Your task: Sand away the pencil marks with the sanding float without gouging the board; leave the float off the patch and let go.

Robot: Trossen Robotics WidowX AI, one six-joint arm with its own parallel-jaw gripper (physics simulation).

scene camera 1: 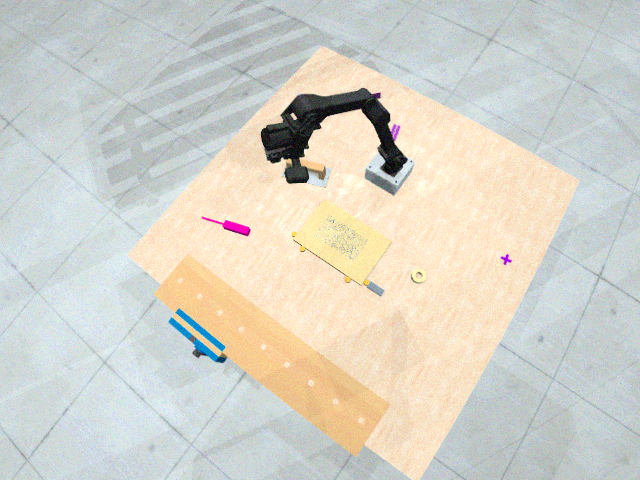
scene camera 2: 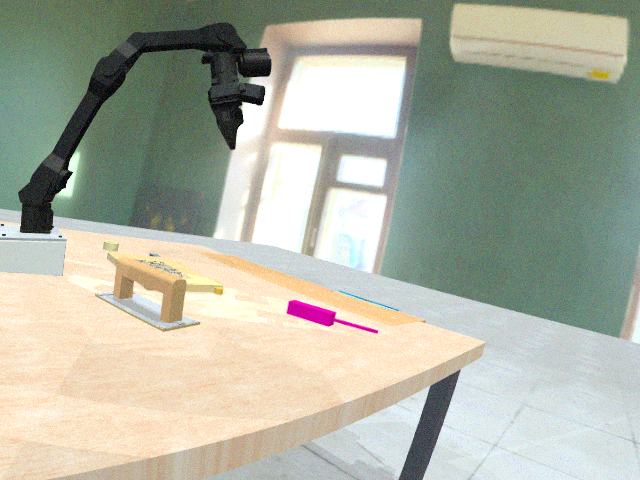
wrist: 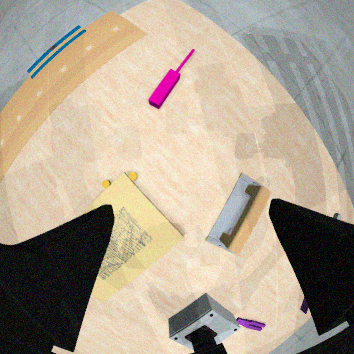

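Seen in the pictures: gripper, fingertip midpoint: [scene camera 1: 285,167] [scene camera 2: 231,144] [wrist: 193,210]; arm's base at its link origin: [scene camera 1: 391,167] [scene camera 2: 34,230] [wrist: 200,335].
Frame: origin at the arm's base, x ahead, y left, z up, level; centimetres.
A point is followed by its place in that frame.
The sanding float [scene camera 1: 313,166] @[x 18.0, y -23.4, z -0.1 cm] [scene camera 2: 149,272] @[x 18.0, y -28.9, z -0.4 cm] [wrist: 256,217] @[x 18.5, y -28.1, z 0.1 cm], a tan bridge-shaped handle on a thin grey plate, stands flat on the table beside the board. The yellow board [scene camera 1: 321,210] @[x 28.4, y -11.1, z -5.7 cm] [scene camera 2: 199,281] @[x 38.3, y -9.5, z -5.7 cm] [wrist: 164,235] @[x 26.8, y -10.2, z -5.7 cm] lies flat, with small orange pegs along its edge. A patch of dark pencil marks [scene camera 1: 345,238] @[x 31.5, y 3.0, z -5.7 cm] [scene camera 2: 166,267] @[x 34.9, y 3.4, z -5.6 cm] [wrist: 125,242] @[x 31.0, y -1.9, z -5.7 cm] covers its middle. My gripper [scene camera 2: 232,146] @[x 34.6, y -18.4, z 25.1 cm] [wrist: 193,210] @[x 34.6, y -18.4, z 25.1 cm] is open and empty, pointing down high above the table. In the wrist view the float shows between the fingers, nearer the right one, and the left finger hides part of the board.
A magenta tool [scene camera 1: 236,227] @[x 53.9, y -31.1, z -4.7 cm] [scene camera 2: 310,312] @[x 52.7, y -32.4, z -5.7 cm] [wrist: 164,89] @[x 53.0, y -30.9, z -4.7 cm] lies beyond the board. A pale ring [scene camera 1: 413,275] @[x 27.6, y 30.3, z -5.0 cm] and a grey piece [scene camera 1: 375,288] @[x 39.4, y 22.6, z -6.0 cm] lie near the board's other end. An orange strip [scene camera 1: 273,356] @[x 79.5, y 10.4, z -7.4 cm] with pale dots runs along the table edge. The grey arm base [scene camera 1: 381,180] @[x 5.9, y -0.2, z -1.7 cm] stands behind the board.
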